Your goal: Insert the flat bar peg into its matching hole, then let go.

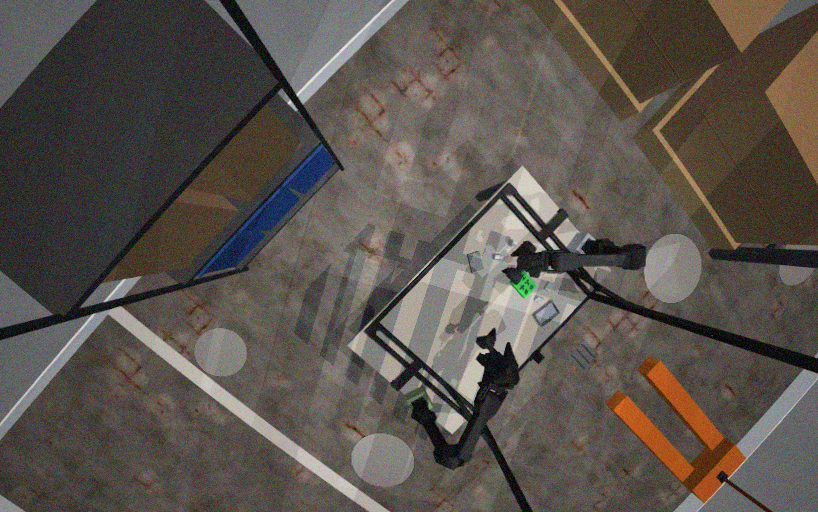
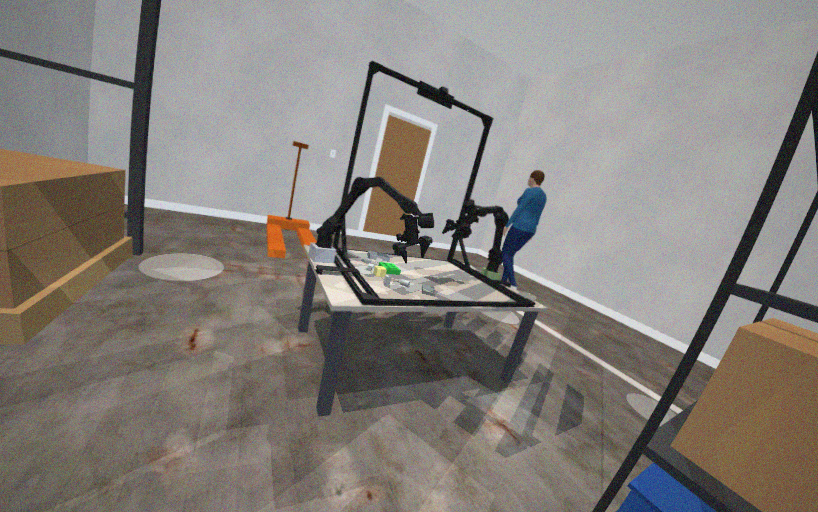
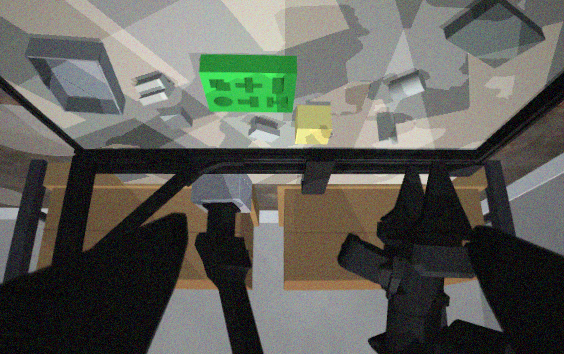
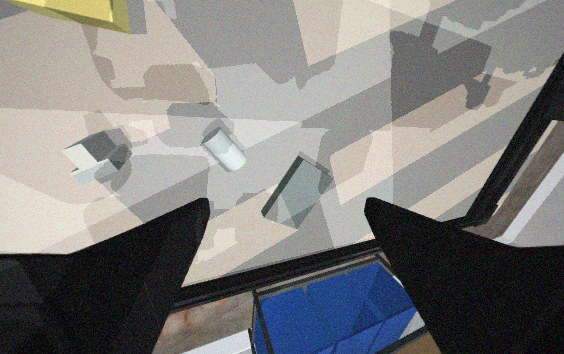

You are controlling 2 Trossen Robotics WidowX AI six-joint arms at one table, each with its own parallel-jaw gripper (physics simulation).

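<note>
A flat grey bar peg (image 4: 296,191) (image 1: 474,260) lies on the patterned table (image 1: 427,305), tilted. My right gripper (image 4: 288,204) (image 1: 515,262) (image 2: 413,249) is open and empty, hovering above the table with the peg just ahead of its fingers. The green hole board (image 1: 525,284) (image 2: 390,267) (image 3: 248,84) lies flat beside that gripper, with several shaped holes on top. My left gripper (image 1: 498,341) (image 2: 458,229) is open and empty, raised near the table's other end.
A yellow cube (image 3: 313,124) (image 2: 380,271) sits next to the board. A pale cylinder peg (image 4: 224,154) and other grey pegs (image 3: 264,127) lie scattered. A black frame (image 2: 356,284) rims the table. A person (image 2: 526,218) stands behind it.
</note>
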